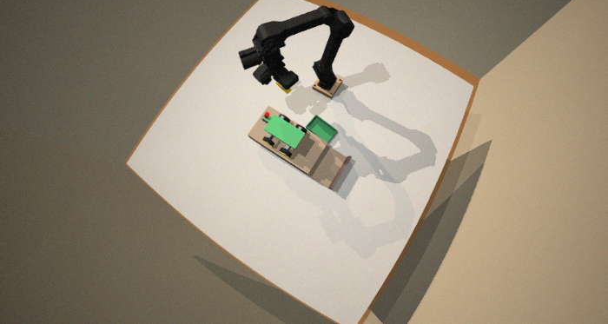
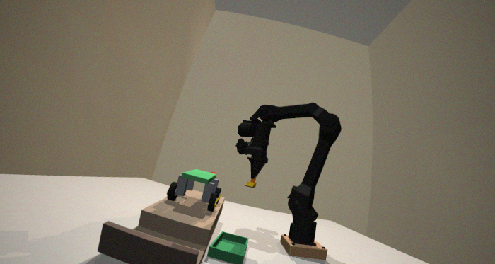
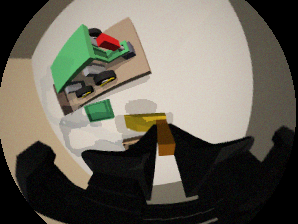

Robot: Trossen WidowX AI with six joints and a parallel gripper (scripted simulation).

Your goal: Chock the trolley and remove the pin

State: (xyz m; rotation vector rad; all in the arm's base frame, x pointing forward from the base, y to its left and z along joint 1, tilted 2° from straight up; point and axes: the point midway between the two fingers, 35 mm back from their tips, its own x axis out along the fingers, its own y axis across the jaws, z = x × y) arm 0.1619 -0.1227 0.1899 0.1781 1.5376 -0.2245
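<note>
The yellow chock is 2 cm to the left of my gripper tip and 1 cm below it. Round my gripper tip: brown ramp 16 cm ahead, 13 cm to the left, 13 cm below; trolley 16 cm ahead, 12 cm to the left, 6 cm below; red-headed stop pin 14 cm ahead, 3 cm to the left, 5 cm below.
</note>
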